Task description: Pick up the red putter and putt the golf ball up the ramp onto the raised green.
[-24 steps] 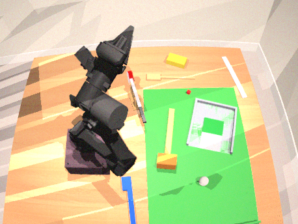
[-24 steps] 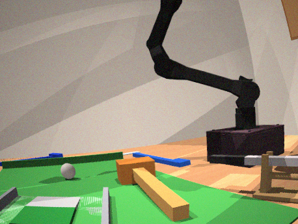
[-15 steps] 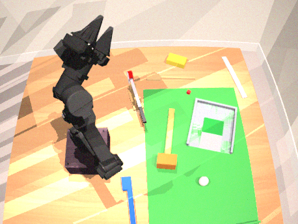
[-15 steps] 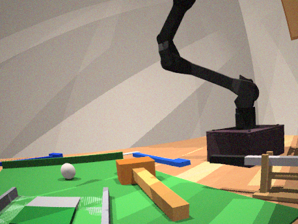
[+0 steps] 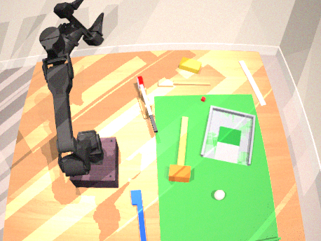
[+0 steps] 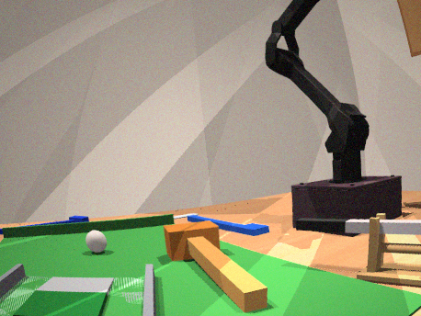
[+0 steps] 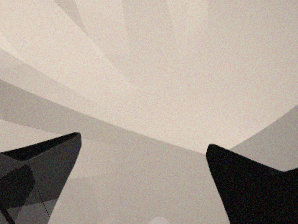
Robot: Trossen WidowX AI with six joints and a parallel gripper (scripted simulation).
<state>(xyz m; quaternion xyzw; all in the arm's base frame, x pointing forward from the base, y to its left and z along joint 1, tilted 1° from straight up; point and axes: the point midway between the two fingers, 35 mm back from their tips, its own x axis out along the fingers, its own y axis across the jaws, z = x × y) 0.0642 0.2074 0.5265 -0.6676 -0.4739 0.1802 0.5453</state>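
My gripper tip is now 13 cm short of the red putter, 3 cm to the right of it and 57 cm above it. From my gripper tip the other things lie so: yellow block (36 cm ahead, 28 cm to the left, 61 cm below); then small red cube (39 cm ahead, 7 cm to the left, 62 cm below); then wooden rack (13 cm ahead, 4 cm to the left, 59 cm below).
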